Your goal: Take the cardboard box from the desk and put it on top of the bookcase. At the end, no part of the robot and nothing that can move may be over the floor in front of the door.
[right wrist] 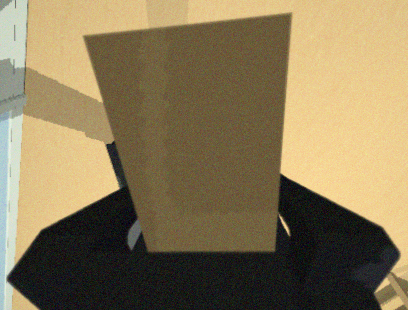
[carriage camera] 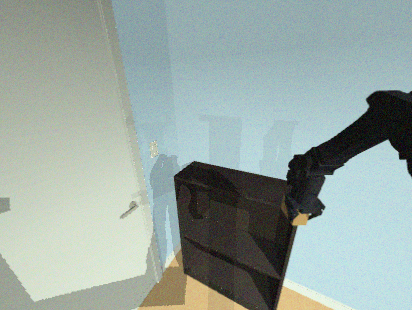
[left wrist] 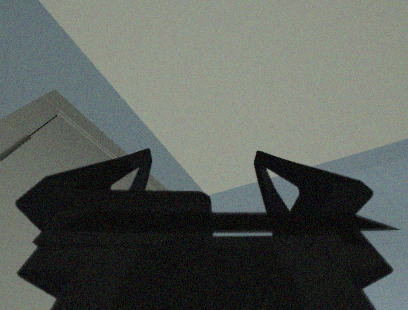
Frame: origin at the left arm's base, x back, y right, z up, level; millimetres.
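Seen in the pictures: left gripper, between the fingertips: (left wrist: 203,155); right gripper, between the fingertips: (carriage camera: 297,220).
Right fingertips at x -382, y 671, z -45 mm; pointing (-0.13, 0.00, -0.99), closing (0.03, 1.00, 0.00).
Pixels of each thing's top centre, then the offset from my right fingertips to it. Level surfaces: height alone.
- cardboard box, centre of its top: (right wrist: 200,183) (carriage camera: 295,203) dx -28, dy +0, dz +54 mm
- wood floor, height of its surface: dz -1196 mm
- light switch, centre of its top: (carriage camera: 152,141) dx -708, dy -687, dz +82 mm
The cardboard box (carriage camera: 300,219) (right wrist: 215,125) is tan and held in my right gripper (carriage camera: 301,212) (right wrist: 212,168), which is shut on it. In the carriage camera view the gripper and box overlap the upper right corner of the dark brown bookcase (carriage camera: 240,176); the picture does not settle how far apart they are in depth. The right wrist view shows floor behind the box. My left gripper (left wrist: 203,155) is open and empty, pointing up toward the ceiling and the door's top. The door (carriage camera: 75,150) (left wrist: 65,150) is pale, at the left of the carriage camera view. The desk does not show.
The bookcase stands near the corner, to the right of the door, against the blue wall (carriage camera: 345,240). The wood floor (carriage camera: 305,300) (right wrist: 345,100) shows around its base. Shadows of the arms fall on the wall and bookcase. A light switch (carriage camera: 154,149) is beside the door.
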